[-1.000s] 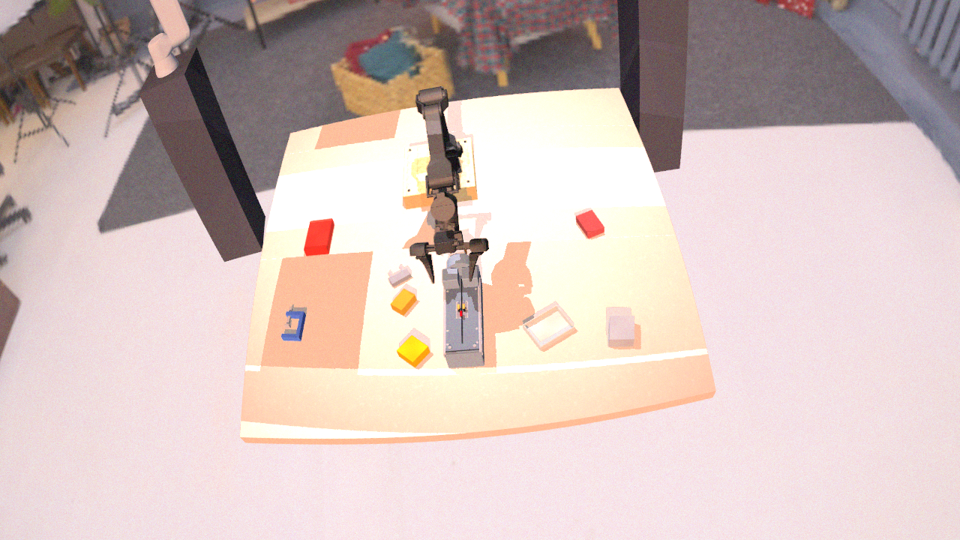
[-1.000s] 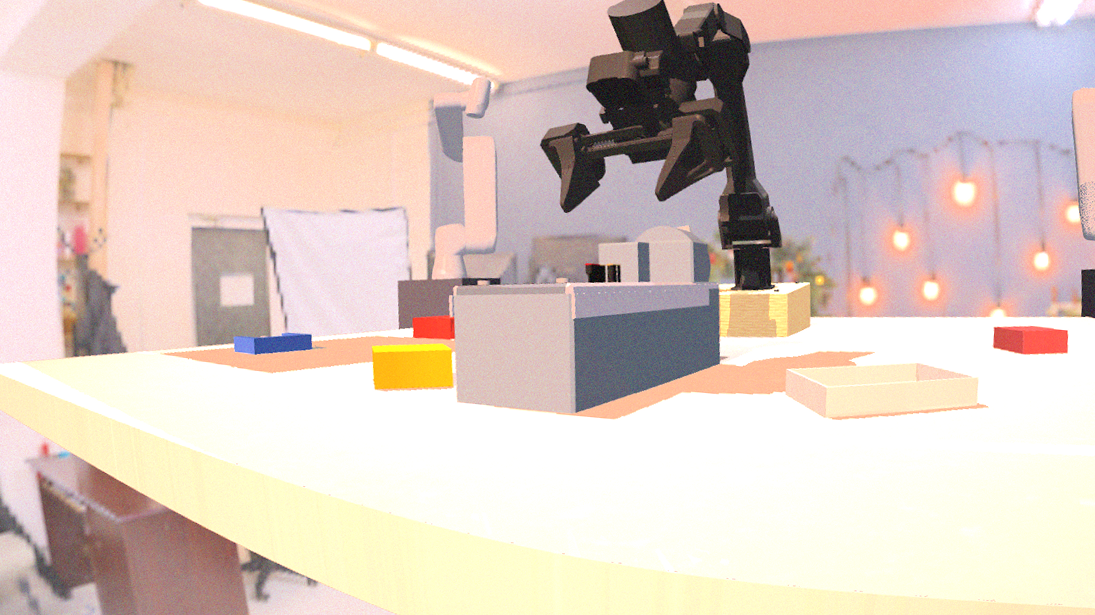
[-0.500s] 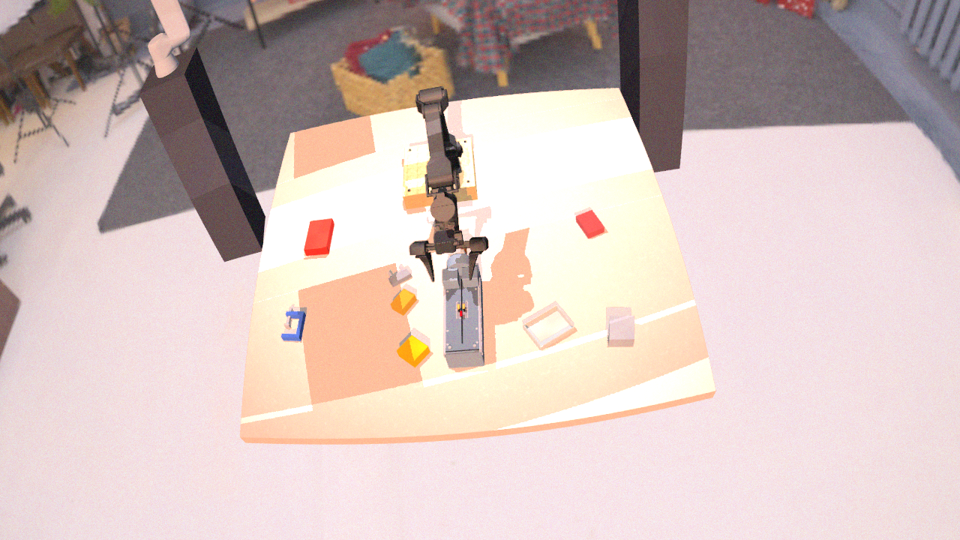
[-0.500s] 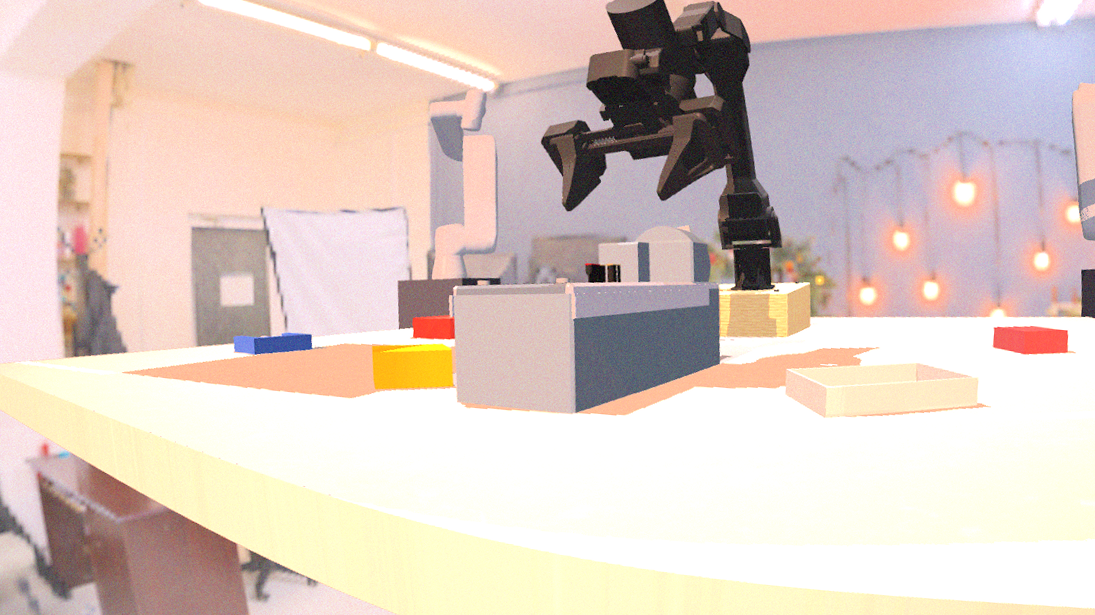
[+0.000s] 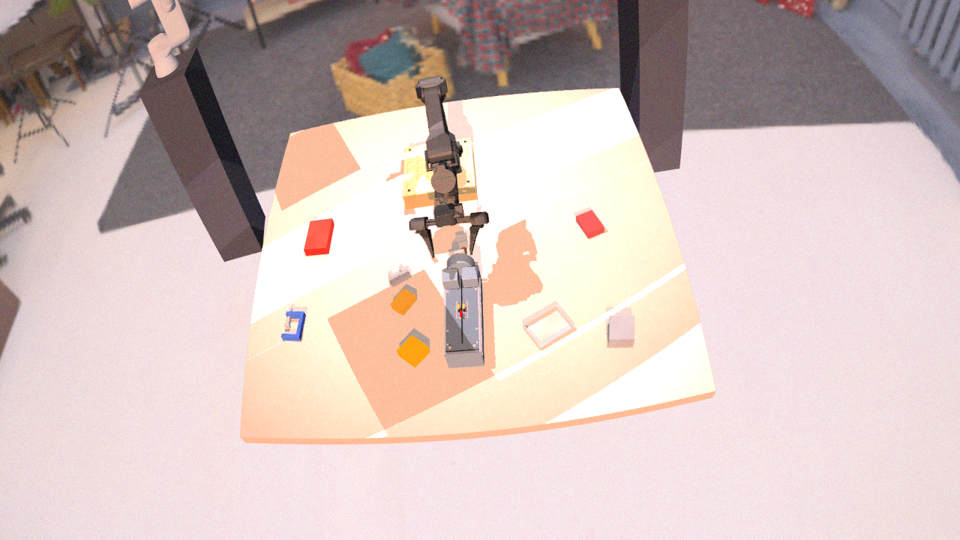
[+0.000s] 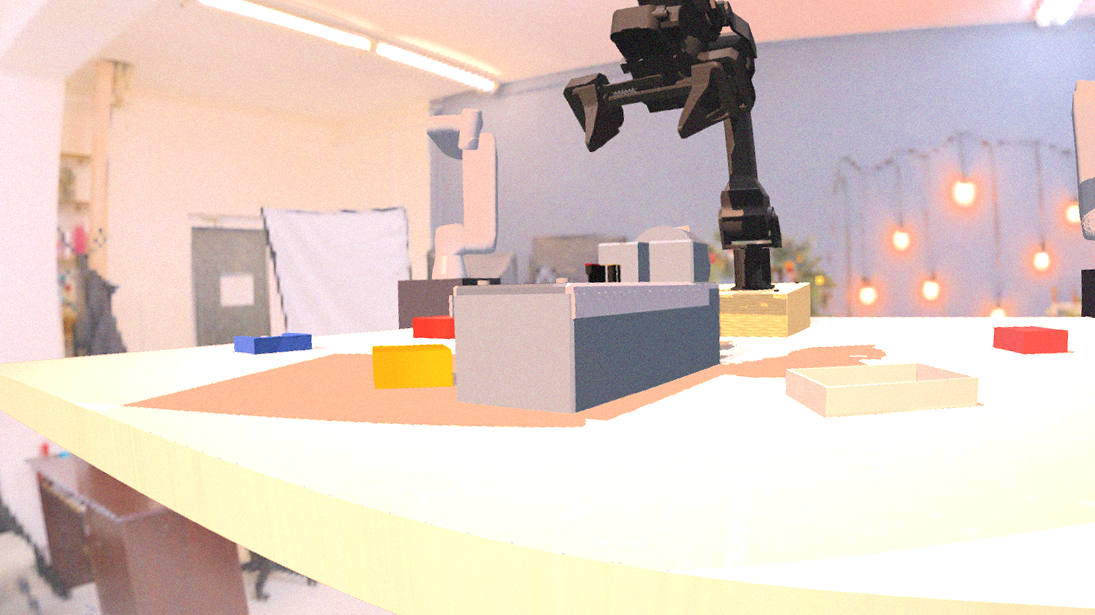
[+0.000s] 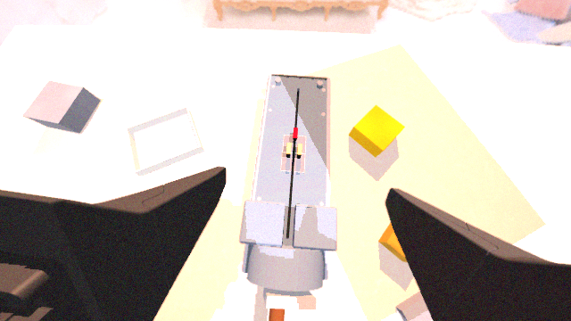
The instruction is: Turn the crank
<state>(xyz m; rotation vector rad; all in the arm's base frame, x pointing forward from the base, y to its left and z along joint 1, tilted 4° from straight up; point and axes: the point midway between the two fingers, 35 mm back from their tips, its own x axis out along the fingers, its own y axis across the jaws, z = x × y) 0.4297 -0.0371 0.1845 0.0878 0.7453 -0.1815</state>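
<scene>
My gripper tip is now 110 mm past the orange crank handle, 30 mm to the right of it and 140 mm above it. Round my gripper tip: shallow white tray: 140 mm ahead, 200 mm to the left, 190 mm below; then red pointer: 90 mm ahead, 10 mm to the right, 120 mm below; then yellow cube: 120 mm ahead, 150 mm to the right, 180 mm below.
</scene>
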